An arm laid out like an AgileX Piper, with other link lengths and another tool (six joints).
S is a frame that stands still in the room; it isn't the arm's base.
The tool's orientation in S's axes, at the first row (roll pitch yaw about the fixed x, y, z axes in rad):
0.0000, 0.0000, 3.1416
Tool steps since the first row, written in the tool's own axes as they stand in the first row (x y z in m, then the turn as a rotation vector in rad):
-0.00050, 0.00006, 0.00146, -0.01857, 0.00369, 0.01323
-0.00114, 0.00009, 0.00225, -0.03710, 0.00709, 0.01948
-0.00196, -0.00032, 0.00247, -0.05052, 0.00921, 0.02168
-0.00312, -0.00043, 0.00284, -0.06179, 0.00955, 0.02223
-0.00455, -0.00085, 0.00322, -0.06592, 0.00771, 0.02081
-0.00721, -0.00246, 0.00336, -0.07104, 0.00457, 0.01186
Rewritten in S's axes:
0.00050, -0.00006, 0.00146, 0.01857, -0.00369, 0.01323
0.00114, -0.00009, 0.00225, 0.03710, -0.00709, 0.01948
0.00196, 0.00032, 0.00247, 0.05052, -0.00921, 0.02168
0.00312, 0.00043, 0.00284, 0.06179, -0.00955, 0.02223
0.00455, 0.00085, 0.00322, 0.06592, -0.00771, 0.02081
0.00721, 0.00246, 0.00336, 0.07104, -0.00457, 0.01186

